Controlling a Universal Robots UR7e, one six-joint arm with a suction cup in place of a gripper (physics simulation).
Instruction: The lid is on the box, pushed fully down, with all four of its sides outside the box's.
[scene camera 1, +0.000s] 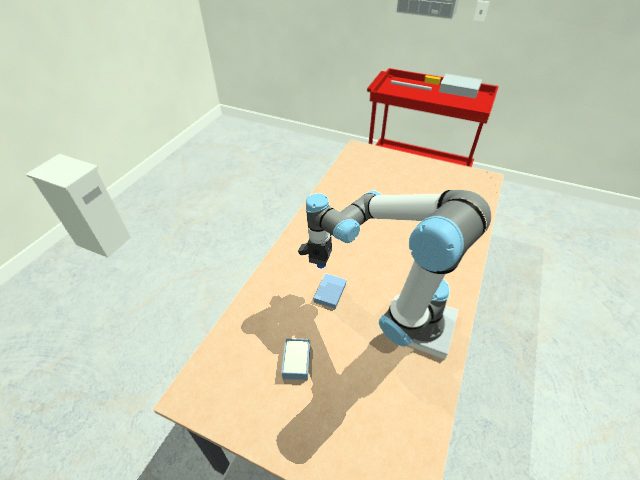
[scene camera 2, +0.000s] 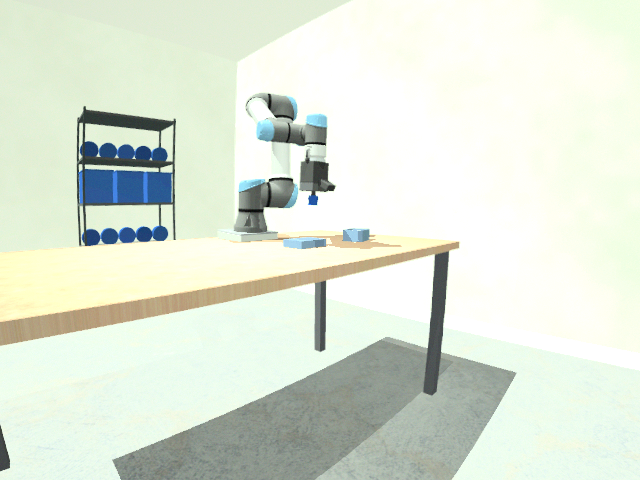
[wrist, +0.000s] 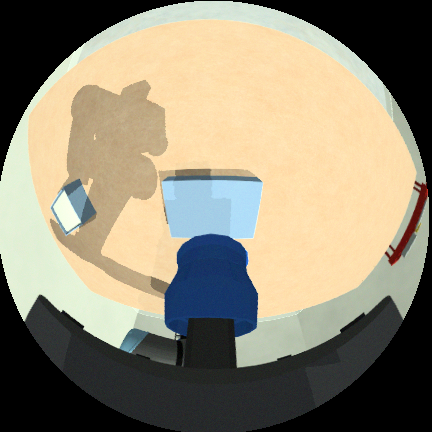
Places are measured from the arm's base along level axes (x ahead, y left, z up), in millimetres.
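Pixels of known places: hand, tool point: (scene camera 1: 321, 265) (scene camera 2: 312, 205) (wrist: 211, 263); arm's base, link origin: (scene camera 2: 250, 230).
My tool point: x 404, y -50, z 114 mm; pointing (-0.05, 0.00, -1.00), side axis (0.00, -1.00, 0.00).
Note:
Ahead of a thing's pixels: the offset from my tool point to its top centre. Level surfaces: height alone.
The light-blue lid @[dx -39, dy +3, dz -123 mm] (scene camera 1: 329, 290) (scene camera 2: 303, 242) (wrist: 212, 207) lies flat on the table, its plain closed face up, apart from the box. The blue box @[dx -21, dy +323, dz -102 mm] (scene camera 1: 295, 376) (scene camera 2: 355, 235) (wrist: 83, 197) stands upright on the table with its top open; a pale cream surface shows within its rim. My gripper, a dark blue suction cup (scene camera 1: 321, 266) (scene camera 2: 312, 199) (wrist: 212, 247), points down and hangs well above the table near the lid, with a gap between them. Nothing hangs from the cup. In the wrist view the cup's tip overlaps one long edge of the lid.
The wooden table @[dz -150 mm] (scene camera 1: 413, 413) (scene camera 2: 155, 273) (wrist: 300, 125) carries the arm's pale base plate (scene camera 1: 434, 348) (scene camera 2: 258, 236). The arm's shadow falls beside the box. A red cart (scene camera 1: 423, 104) stands beyond the table's far end, a white cabinet (scene camera 1: 77, 206) off one side. A shelf rack (scene camera 2: 126, 119) stands behind.

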